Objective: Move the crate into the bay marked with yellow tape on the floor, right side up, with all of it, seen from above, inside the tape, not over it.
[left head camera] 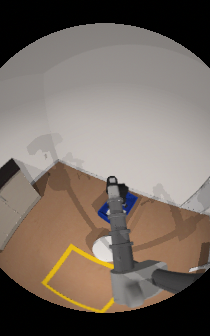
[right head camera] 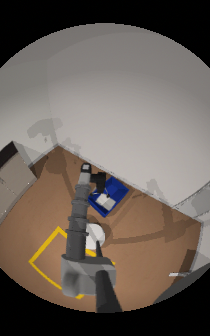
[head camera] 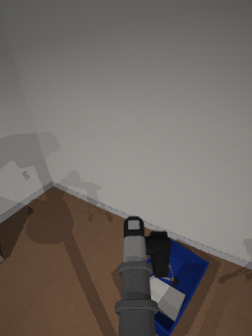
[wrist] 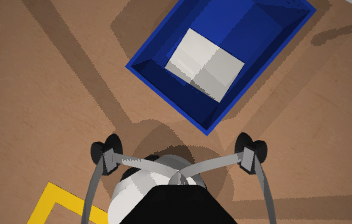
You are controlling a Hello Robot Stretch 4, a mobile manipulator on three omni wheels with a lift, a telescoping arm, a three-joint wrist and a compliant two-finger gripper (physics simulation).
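Frame: origin at the robot's base, x right, y ahead, z up, level; metres.
Where they show: gripper, fingertip midpoint: [right head camera: 99, 195] [head camera: 156, 284] [wrist: 178, 146]; robot's base, link origin: [left head camera: 106, 247] [right head camera: 90, 235].
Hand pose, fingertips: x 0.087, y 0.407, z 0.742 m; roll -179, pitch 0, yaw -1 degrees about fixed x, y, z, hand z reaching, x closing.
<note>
Each offset is from my fingertips to the centre of the thing.
The blue crate {dx +0.155, dy +0.264, dz -0.659 m} [head camera: 194, 270] [left head camera: 130, 200] [right head camera: 117, 189] [wrist: 260, 30] stands upright on the floor near the wall, outside the tape. A white block {dx +0.122, dy +0.196, dz -0.746 m} [head camera: 167, 297] [right head camera: 106, 201] [wrist: 205, 65] lies inside it. My gripper [right head camera: 101, 193] [wrist: 178, 146] is open and empty, fingers wide apart. In the wrist view one crate corner points towards the gap between the fingertips, a little beyond them. In the head view the arm and gripper cover the crate's left side. The yellow tape [left head camera: 58, 264] [right head camera: 45, 245] [wrist: 75, 202] marks a four-sided bay, partly hidden by the arm.
The white round robot base [left head camera: 102, 249] [right head camera: 95, 236] [wrist: 125, 200] is between the crate and the bay. The wall [head camera: 150, 125] rises close behind the crate. A grey cabinet [left head camera: 17, 205] [right head camera: 15, 175] stands at the left. Arm shadows cross the floor.
</note>
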